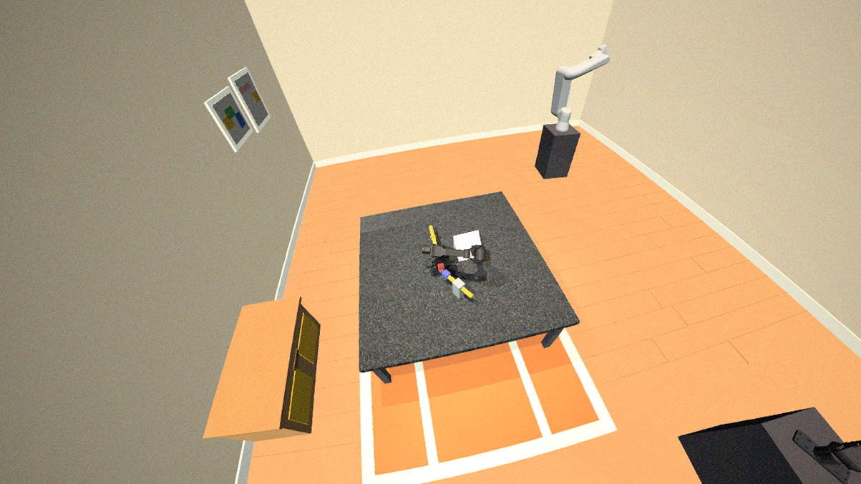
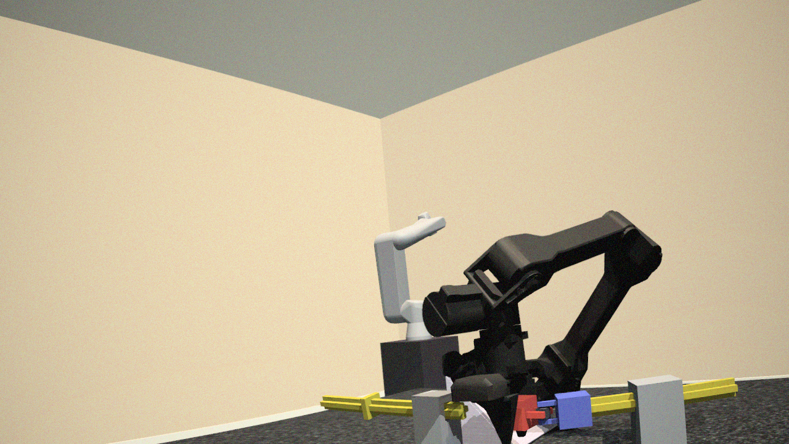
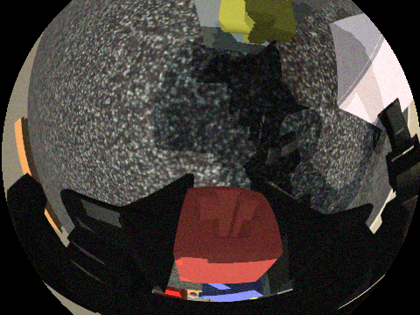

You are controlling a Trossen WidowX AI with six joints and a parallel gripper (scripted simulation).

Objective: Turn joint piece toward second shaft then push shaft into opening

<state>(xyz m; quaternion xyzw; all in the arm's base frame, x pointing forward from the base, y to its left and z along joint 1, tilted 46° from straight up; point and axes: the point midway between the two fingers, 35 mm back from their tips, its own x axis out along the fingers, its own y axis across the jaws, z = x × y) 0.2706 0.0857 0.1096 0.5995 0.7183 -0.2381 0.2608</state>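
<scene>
Now: the red square joint piece 4 cm above my gripper tip and 1 cm to the left of it.
</scene>
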